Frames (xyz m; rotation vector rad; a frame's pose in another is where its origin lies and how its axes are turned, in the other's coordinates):
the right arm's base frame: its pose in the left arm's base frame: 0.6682 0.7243 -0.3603 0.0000 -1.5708 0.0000
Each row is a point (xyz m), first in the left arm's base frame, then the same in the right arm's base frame.
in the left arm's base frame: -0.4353 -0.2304 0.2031
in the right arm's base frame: 0.5634 -0.9547 1.1035
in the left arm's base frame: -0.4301 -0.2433 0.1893
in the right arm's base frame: 0.5496 -0.9676 1.0983
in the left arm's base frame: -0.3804 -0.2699 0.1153
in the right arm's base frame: 0.4756 -0.9942 1.0486
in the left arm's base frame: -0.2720 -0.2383 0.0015
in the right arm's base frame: 0.3618 -0.9626 0.9402
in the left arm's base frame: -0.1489 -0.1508 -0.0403
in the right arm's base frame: 0.3200 -0.8751 0.8171
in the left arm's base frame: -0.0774 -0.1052 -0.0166
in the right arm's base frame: 0.3437 -0.8295 0.7456
